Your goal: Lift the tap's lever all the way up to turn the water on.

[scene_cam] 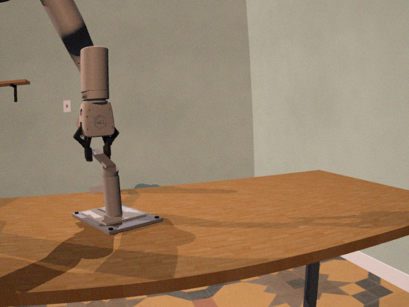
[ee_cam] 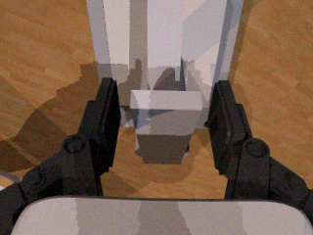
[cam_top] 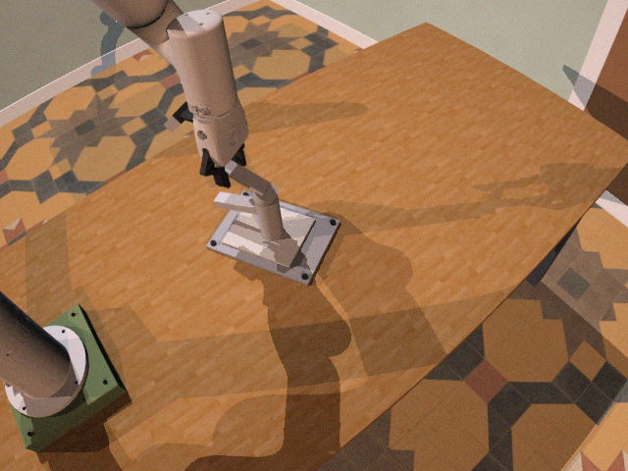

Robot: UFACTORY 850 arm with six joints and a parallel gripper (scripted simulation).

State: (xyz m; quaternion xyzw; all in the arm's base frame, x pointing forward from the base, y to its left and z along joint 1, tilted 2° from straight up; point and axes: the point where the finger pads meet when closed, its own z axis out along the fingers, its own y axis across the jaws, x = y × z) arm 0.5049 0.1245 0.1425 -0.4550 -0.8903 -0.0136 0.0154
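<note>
Right now the lever is 4 cm to the right of my hand, 3 cm below it and 3 cm ahead of it. The rest, counted from my hand: base plate (17 cm below, 6 cm to the right, 4 cm ahead).
</note>
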